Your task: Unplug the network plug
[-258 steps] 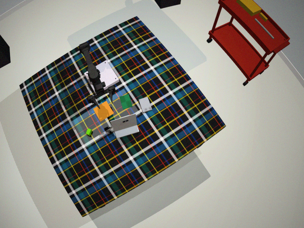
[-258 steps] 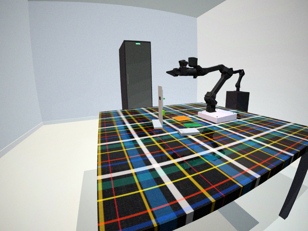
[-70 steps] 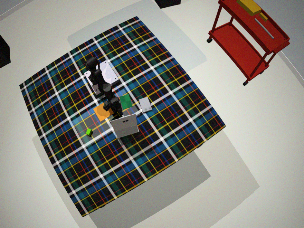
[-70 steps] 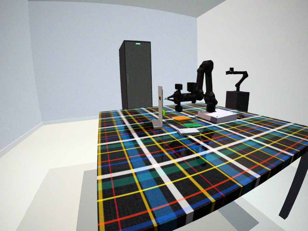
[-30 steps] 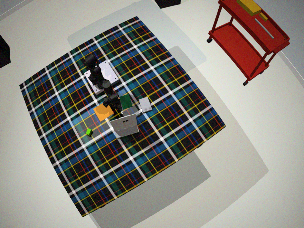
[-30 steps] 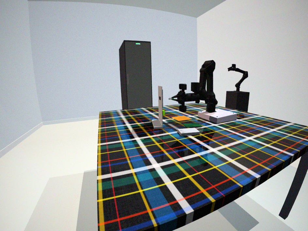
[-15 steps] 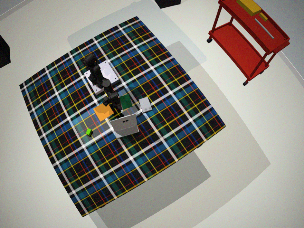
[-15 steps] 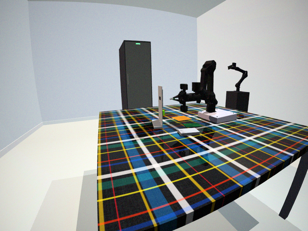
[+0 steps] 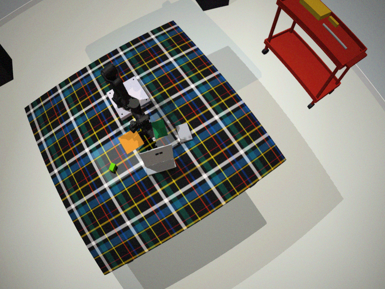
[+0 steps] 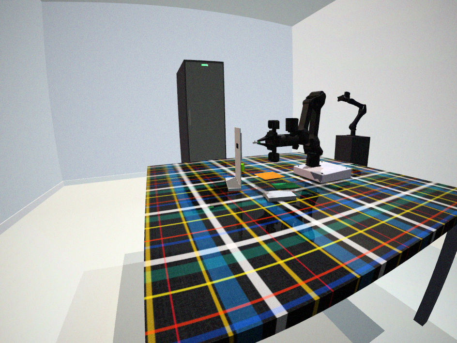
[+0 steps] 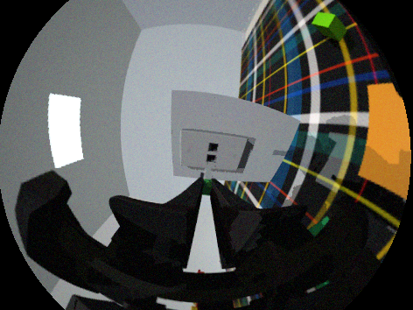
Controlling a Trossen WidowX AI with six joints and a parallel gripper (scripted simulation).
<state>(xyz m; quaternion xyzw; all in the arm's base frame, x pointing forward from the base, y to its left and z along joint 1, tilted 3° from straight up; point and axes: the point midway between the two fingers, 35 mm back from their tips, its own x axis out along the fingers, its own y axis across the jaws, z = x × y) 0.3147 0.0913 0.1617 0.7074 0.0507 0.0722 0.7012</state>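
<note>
Now: gripper tip 19 cm above the orange square, 12 cm to the left of it and 11 cm past it. Round my gripper tip: network plug: right at my gripper tip; grey panel: 9 cm ahead, 8 cm below, 1 cm to the right; flat grey plate: 18 cm to the left, 18 cm below, 3 cm behind.
</note>
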